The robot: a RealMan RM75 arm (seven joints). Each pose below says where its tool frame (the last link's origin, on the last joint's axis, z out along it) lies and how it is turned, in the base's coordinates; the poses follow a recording.
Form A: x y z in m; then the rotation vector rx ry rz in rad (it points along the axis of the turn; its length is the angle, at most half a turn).
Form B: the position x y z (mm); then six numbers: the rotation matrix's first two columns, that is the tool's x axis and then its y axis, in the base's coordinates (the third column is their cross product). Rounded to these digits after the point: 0 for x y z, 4 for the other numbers.
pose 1, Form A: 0.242 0.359 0.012 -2.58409 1.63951 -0.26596
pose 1, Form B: 242 359 12 0.4160 -0.9029 0.1083 -0.8908 -0.4285 -0.1509
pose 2, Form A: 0.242 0.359 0.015 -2.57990 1.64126 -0.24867
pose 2, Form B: 242 359 15 0.4152 -0.9046 0.0967 -0.8926 -0.4256 -0.1486
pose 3, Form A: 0.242 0.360 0.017 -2.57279 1.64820 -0.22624
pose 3, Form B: 242 360 17 0.4112 -0.9078 0.0820 -0.8964 -0.4191 -0.1446
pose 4, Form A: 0.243 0.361 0.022 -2.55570 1.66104 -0.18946
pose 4, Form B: 243 361 22 0.4018 -0.9140 0.0560 -0.9032 -0.4056 -0.1406
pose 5, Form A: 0.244 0.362 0.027 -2.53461 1.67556 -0.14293
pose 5, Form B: 244 362 27 0.3902 -0.9204 0.0232 -0.9111 -0.3896 -0.1347
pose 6, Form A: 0.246 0.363 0.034 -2.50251 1.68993 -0.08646
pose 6, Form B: 246 363 34 0.3748 -0.9269 -0.0201 -0.9200 -0.3691 -0.1316
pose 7, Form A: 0.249 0.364 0.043 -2.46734 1.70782 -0.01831
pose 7, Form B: 249 364 43 0.3553 -0.9321 -0.0699 -0.9304 -0.3455 -0.1223
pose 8, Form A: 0.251 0.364 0.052 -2.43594 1.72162 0.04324
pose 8, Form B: 251 364 52 0.3377 -0.9343 -0.1145 -0.9388 -0.3256 -0.1121
